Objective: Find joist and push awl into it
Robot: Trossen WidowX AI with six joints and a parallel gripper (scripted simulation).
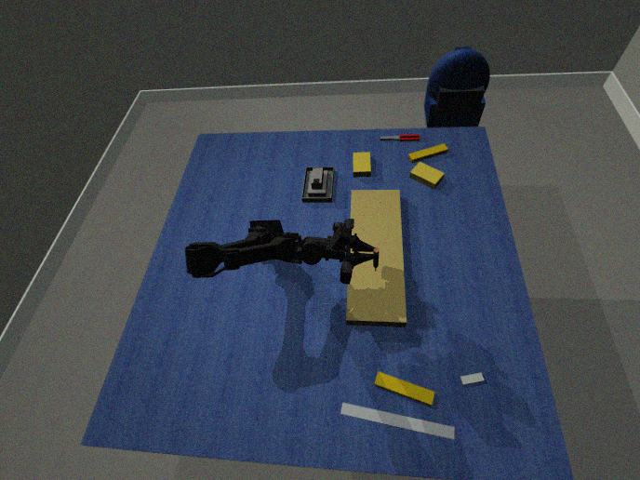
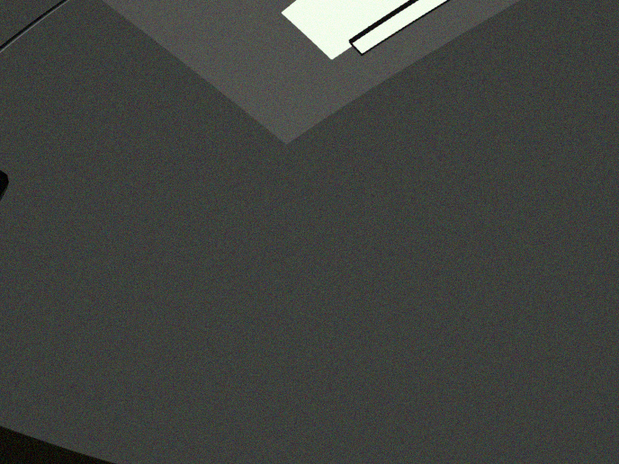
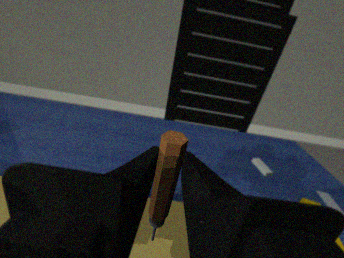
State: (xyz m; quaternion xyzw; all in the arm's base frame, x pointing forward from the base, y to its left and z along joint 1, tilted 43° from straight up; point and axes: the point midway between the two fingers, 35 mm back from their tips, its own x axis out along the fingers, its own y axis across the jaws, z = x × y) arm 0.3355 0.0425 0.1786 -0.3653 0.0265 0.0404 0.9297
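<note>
Now: gripper tip 6 cm above the orange-handled awl. Also, from my gripper tip: stud finder: 27 cm behind, 40 cm to the left, 16 cm below; then square light: 26 cm behind, 38 cm to the left, 14 cm below; then small white piece: 29 cm ahead, 26 cm to the right, 20 cm below.
</note>
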